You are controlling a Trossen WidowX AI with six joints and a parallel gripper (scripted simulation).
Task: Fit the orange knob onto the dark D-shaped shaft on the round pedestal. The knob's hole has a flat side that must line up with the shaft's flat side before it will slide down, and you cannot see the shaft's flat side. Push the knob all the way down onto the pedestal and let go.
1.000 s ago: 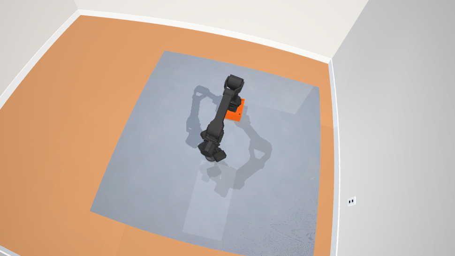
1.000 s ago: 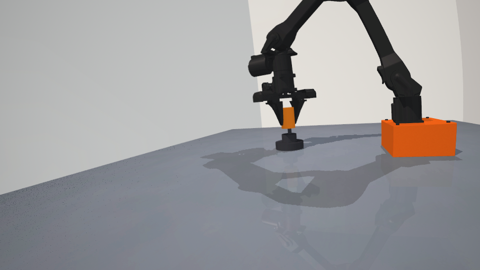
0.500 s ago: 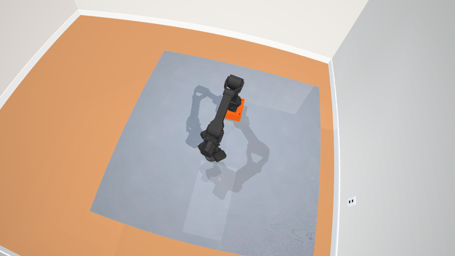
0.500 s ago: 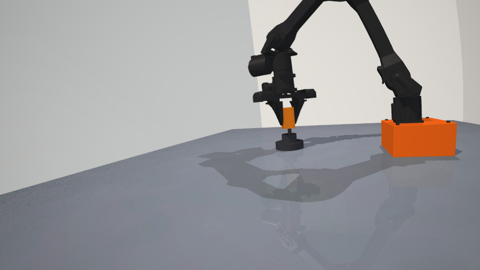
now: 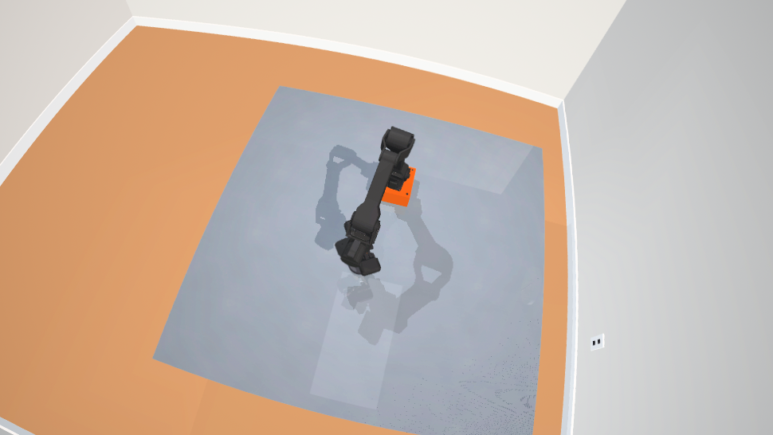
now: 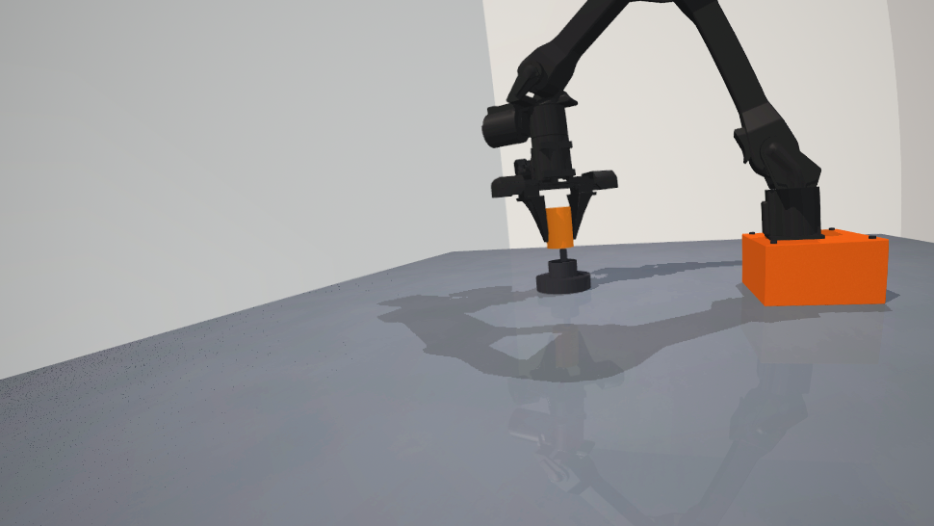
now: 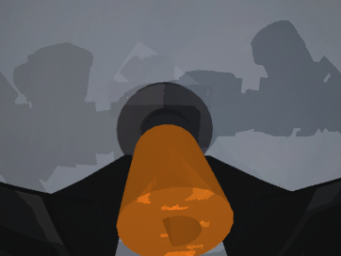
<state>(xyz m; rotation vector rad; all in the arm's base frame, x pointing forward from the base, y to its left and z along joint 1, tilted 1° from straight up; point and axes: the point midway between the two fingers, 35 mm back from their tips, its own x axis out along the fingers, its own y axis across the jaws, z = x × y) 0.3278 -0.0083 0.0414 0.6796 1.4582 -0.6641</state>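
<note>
Right now the orange knob is 20 mm above my gripper tip. The rest, counted from my gripper tip: round dark pedestal: 40 mm below.
</note>
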